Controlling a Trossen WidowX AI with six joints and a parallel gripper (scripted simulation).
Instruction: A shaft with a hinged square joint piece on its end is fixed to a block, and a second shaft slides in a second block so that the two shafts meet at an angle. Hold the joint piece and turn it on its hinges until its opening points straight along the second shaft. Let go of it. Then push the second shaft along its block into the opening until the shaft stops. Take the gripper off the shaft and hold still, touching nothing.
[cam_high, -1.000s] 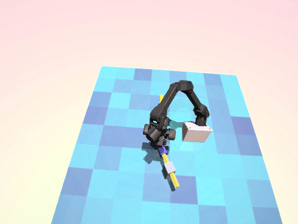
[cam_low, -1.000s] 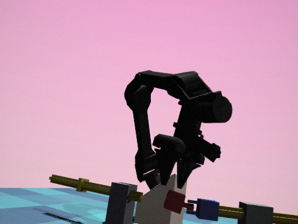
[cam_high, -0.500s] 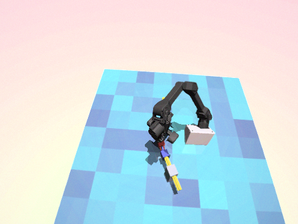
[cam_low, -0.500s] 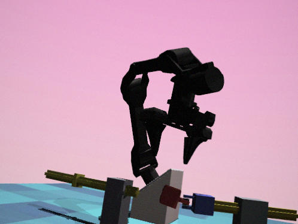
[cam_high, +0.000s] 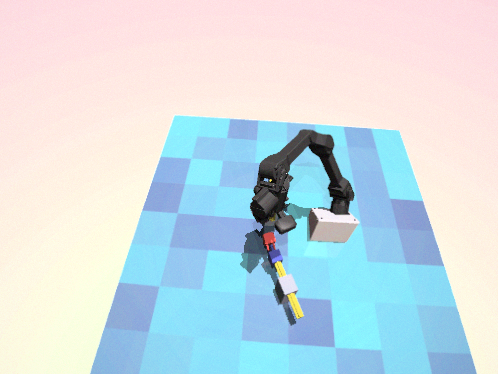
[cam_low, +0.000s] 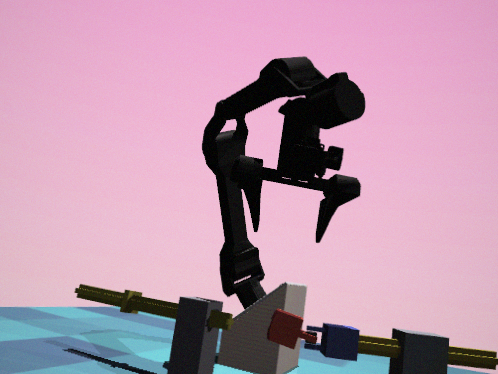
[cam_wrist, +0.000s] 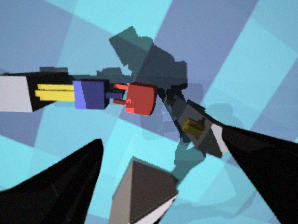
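Right now my gripper tip is 130 mm above the red joint piece and 20 mm to the right of it.
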